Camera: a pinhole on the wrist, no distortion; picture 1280 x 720 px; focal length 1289.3 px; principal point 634.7 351.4 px. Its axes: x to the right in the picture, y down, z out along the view. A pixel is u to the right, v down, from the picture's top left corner.
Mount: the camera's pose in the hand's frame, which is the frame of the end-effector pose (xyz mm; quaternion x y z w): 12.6 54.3 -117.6 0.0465 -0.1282 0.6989 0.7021
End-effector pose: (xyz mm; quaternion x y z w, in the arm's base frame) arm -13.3 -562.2 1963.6 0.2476 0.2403 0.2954 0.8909
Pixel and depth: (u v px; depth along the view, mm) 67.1 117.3 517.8
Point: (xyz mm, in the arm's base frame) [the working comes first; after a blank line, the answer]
In the camera's frame: -228.0 -94.0 517.8

334.3 -838.7 2033.7
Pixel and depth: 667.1 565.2 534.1
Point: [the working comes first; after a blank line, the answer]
In the camera's frame: 13.4 88.6 534.1

138.5 -810.5 2263.3
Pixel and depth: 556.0 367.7 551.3
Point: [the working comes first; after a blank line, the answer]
In the camera's frame: -33.7 7.0 551.3

224.1 -799.6 2221.8
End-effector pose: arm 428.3 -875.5 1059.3 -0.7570 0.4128 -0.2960 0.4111
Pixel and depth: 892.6 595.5 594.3
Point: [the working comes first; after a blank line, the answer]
In the camera's frame: 118.9 112.5 594.3

707.4 -559.5 788.9
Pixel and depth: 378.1 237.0 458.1
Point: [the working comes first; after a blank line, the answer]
In the camera's frame: -91.2 -40.6 458.1

725.7 -713.8 1037.9
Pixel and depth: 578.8 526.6 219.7
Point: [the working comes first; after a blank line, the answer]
In the camera's frame: -9.5 29.9 219.7

480.4 -802.9 1018.8
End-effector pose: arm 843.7 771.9 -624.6 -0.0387 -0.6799 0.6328 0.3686
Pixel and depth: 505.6 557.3 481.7
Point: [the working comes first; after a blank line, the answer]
In the camera's frame: -48.2 76.9 481.7

795.7 418.0 -558.0
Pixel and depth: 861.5 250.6 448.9
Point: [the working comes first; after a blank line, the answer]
In the camera's frame: 79.0 -35.1 448.9

652.9 492.2 -620.5
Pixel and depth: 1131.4 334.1 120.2
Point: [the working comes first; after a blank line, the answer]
In the camera's frame: 46.3 -1.6 120.2

809.6 777.5 -686.0
